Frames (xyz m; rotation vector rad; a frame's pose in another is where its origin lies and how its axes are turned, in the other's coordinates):
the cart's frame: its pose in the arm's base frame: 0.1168 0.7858 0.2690 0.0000 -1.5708 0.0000
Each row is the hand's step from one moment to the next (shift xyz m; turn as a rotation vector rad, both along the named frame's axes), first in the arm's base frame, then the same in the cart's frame.
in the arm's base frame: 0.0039 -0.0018 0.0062 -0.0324 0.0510 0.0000
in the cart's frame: 0.0062 -0.0018 -0.0039 0.0000 0.0510 0.0324
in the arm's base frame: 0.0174 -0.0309 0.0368 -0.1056 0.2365 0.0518
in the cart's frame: 0.0368 -0.0309 -0.0174 0.0518 0.2365 0.1056
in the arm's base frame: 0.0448 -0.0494 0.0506 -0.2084 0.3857 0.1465
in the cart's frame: 0.0506 -0.0494 -0.0448 0.1465 0.3857 0.2084
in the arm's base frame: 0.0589 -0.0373 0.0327 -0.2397 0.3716 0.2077
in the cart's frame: 0.0327 -0.0373 -0.0589 0.2077 0.3716 0.2397
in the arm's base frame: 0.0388 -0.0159 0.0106 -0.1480 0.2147 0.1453
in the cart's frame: 0.0106 -0.0159 -0.0388 0.1453 0.2147 0.1480
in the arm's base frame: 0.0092 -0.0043 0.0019 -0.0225 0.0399 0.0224
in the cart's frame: 0.0019 -0.0043 -0.0092 0.0224 0.0399 0.0225
